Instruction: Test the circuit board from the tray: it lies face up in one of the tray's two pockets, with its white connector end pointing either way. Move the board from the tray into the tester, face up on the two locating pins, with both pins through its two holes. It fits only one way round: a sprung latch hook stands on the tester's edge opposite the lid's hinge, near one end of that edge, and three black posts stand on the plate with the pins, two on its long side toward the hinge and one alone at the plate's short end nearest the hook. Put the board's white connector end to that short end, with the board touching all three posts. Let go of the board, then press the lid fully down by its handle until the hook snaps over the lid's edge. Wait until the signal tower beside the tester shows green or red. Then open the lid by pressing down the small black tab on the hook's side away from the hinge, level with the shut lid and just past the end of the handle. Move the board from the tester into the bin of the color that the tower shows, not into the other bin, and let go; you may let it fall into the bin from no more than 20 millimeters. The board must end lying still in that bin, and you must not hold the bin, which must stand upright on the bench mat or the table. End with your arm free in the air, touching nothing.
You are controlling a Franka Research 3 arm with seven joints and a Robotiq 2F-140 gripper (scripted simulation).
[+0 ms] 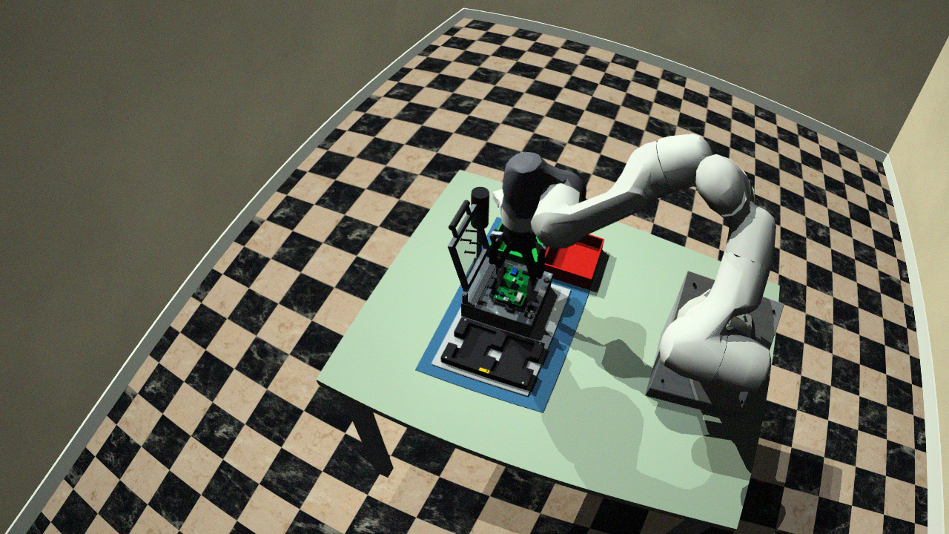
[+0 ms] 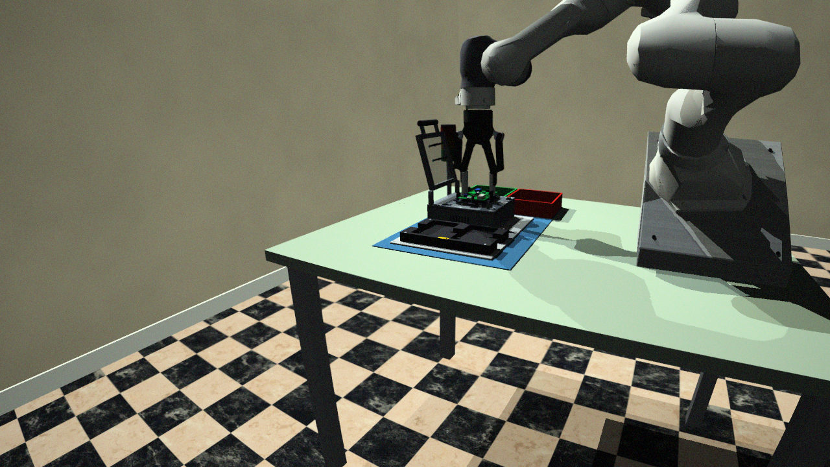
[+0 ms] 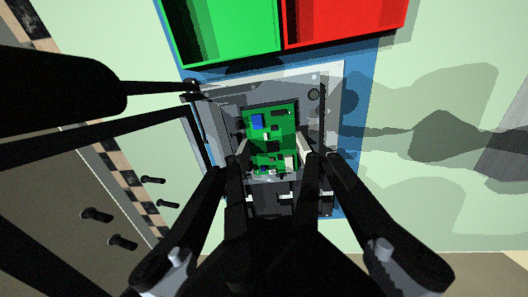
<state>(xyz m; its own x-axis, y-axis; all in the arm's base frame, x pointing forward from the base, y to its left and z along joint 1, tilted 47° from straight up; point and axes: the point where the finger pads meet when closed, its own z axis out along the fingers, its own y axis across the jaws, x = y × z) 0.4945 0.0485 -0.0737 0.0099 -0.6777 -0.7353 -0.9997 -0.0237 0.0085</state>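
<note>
Right now my hand is 20 mm above the green circuit board. The rest, counted from my hand: tester plate 30 mm below, 10 mm to the left, 10 mm ahead; tester lid 120 mm ahead, 80 mm above; green bin 200 mm to the right, 90 mm below, 50 mm ahead.
</note>
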